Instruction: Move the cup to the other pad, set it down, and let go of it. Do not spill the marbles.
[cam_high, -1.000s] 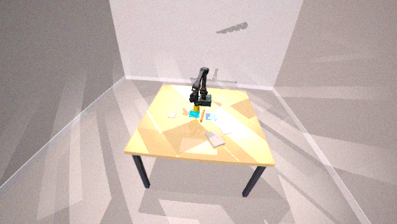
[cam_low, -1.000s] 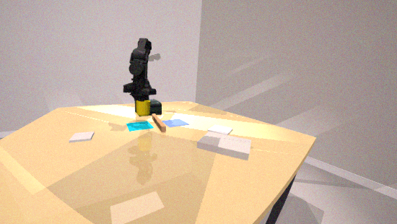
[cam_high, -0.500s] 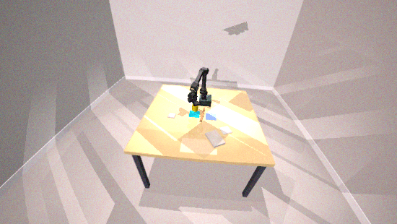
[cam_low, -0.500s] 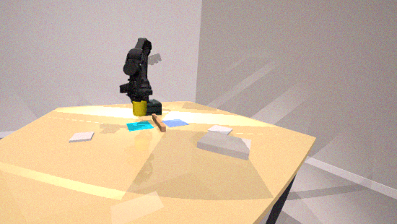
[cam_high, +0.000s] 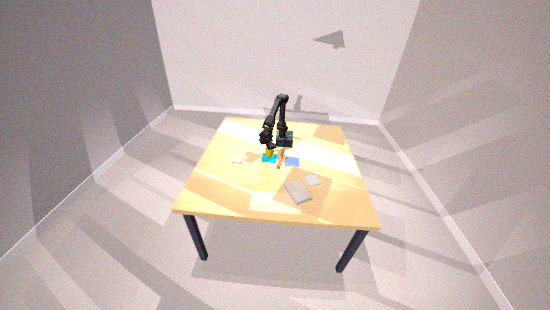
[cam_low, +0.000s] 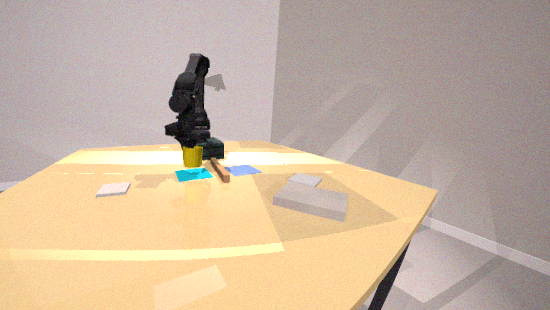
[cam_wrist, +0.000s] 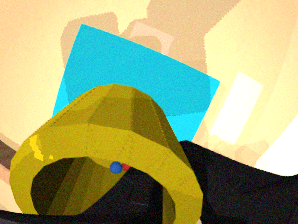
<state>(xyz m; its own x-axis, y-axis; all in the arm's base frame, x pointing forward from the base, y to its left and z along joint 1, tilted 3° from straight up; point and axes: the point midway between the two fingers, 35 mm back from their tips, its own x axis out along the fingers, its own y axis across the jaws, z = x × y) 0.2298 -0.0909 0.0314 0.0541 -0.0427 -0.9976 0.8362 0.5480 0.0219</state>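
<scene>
Now: gripper tip 7 cm above the teal pad, 2 cm to the right of it and 2 cm short of it. From my gripper tip the other things lie so: red marble (3 cm to the left, 2 cm below, 1 cm ahead); then yellow cup (2 cm to the left, 2 cm ahead); then blue marble (3 cm to the left, 2 cm below, 2 cm ahead).
</scene>
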